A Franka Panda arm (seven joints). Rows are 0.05 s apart.
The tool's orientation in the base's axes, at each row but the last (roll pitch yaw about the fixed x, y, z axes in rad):
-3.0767, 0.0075, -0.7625
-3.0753, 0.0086, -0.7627
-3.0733, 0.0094, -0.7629
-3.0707, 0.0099, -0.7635
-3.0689, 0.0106, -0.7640
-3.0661, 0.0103, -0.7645
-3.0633, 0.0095, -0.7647
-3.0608, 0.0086, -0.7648
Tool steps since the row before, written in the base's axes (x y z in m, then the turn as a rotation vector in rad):
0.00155, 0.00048, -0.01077, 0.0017, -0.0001, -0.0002
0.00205, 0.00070, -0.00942, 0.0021, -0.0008, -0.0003
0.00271, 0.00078, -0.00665, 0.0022, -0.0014, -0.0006
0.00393, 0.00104, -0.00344, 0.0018, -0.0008, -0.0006
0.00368, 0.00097, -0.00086, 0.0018, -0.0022, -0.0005
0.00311, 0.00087, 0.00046, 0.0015, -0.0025, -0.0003
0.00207, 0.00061, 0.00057, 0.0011, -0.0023, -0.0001
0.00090, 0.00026, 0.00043, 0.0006, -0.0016, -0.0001
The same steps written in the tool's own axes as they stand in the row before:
0.00087, -0.00072, 0.01083, 0.0013, -0.0011, 0.0003
0.00108, -0.00129, 0.00952, 0.0021, -0.0009, 0.0003
0.00148, -0.00198, 0.00679, 0.0026, -0.0005, 0.0006
0.00215, -0.00322, 0.00366, 0.0019, -0.0006, 0.0006
0.00200, -0.00318, 0.00107, 0.0028, 0.0004, 0.0004
0.00164, -0.00281, -0.00027, 0.0028, 0.0008, 0.0002
0.00107, -0.00191, -0.00043, 0.0024, 0.0009, 0.0000
0.00047, -0.00084, -0.00037, 0.0015, 0.0007, 0.0000

